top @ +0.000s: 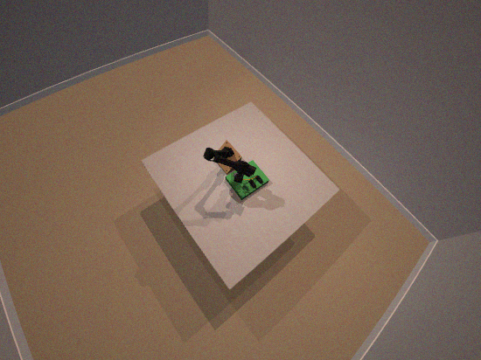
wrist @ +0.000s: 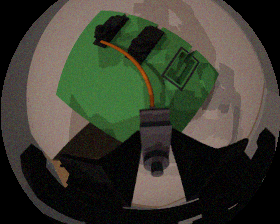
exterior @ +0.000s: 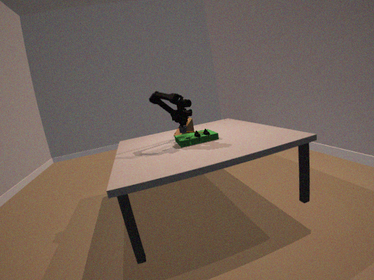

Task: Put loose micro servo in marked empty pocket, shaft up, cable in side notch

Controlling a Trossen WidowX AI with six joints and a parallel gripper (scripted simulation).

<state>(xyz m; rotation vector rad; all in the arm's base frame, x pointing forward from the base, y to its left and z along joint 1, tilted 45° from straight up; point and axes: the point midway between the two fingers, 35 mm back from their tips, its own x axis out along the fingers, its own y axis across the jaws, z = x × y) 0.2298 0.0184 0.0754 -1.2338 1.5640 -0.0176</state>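
Now: gripper tip 20 mm past the green deck, 70 mm to the right of it and 100 mm above it.
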